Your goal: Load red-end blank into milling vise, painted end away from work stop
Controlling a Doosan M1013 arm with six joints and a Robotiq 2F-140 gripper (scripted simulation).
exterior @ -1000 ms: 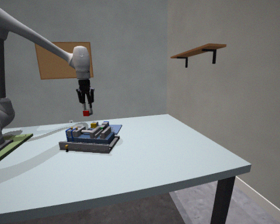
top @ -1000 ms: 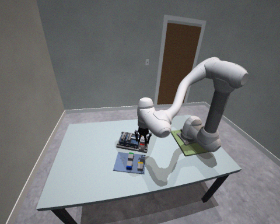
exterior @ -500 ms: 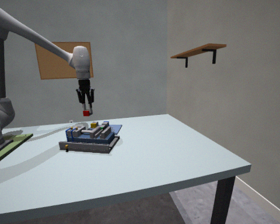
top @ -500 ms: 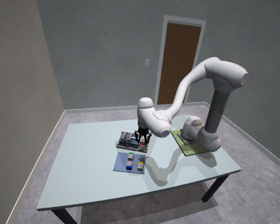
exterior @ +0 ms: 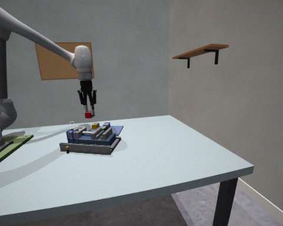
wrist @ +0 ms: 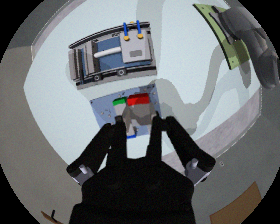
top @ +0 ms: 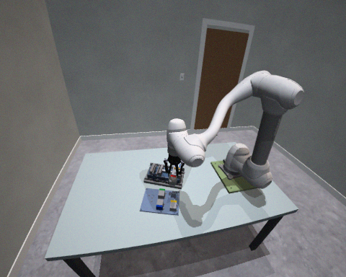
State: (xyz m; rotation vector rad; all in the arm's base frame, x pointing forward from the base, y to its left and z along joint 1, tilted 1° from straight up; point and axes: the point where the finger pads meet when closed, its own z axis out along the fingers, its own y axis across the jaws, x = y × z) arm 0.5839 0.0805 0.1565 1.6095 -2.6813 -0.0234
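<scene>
Right now the milling vise is 1 cm ahead of my hand, 18 cm to the right of it and 14 cm below it. Round my hand: green-ended blank: 8 cm ahead, 1 cm to the right, 16 cm below; yellow-ended blank: 3 cm ahead, 11 cm to the left, 16 cm below; red-ended blank: 3 cm below.
</scene>
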